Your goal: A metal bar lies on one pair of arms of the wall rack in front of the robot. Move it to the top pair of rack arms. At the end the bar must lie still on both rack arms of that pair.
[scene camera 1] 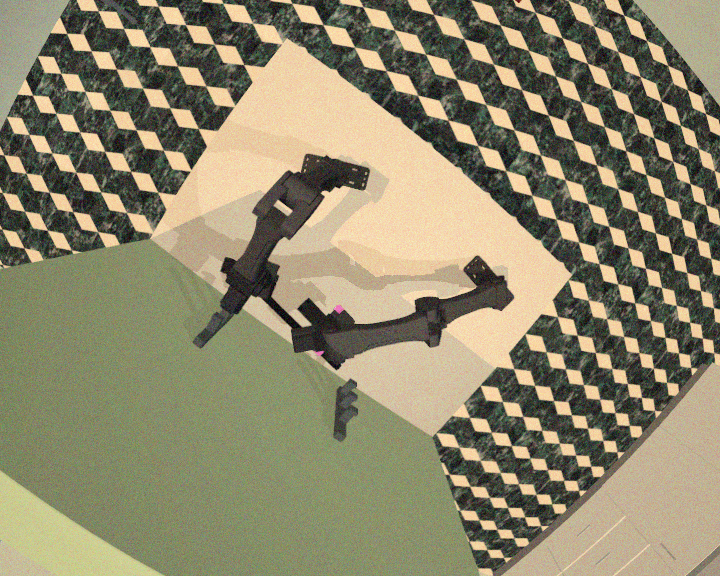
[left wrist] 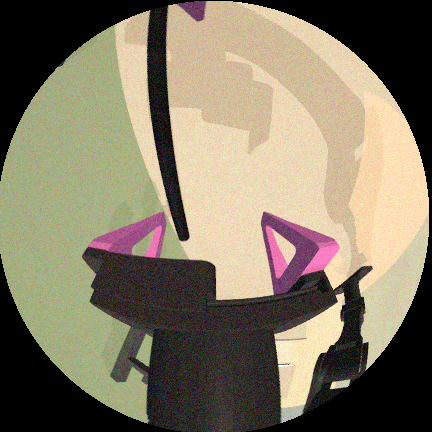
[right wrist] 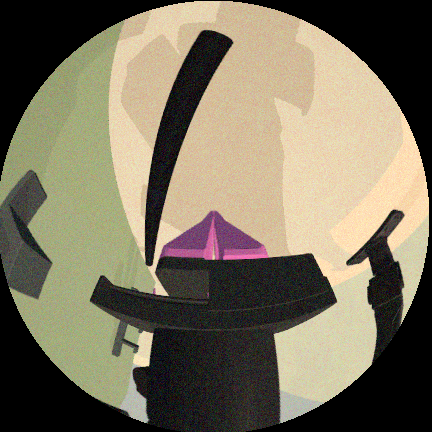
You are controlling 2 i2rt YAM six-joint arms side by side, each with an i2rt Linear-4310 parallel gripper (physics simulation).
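The black metal bar shows between the two grippers in scene camera 1, near the table's edge, apart from the visible rack parts. What bears it cannot be told. My left gripper is open and empty; one bar end shows close to its finger at the left of the left wrist view. My right gripper is shut and empty, beside the bar in its wrist view; its fingertips are hidden in scene camera 1. The grey rack's posts carry short arms.
The green wall stands along the edge of the pale table top. One rack post is near the right gripper, the other below the left gripper in scene camera 1. Both robot arms reach over the table, and their shadows fall across it.
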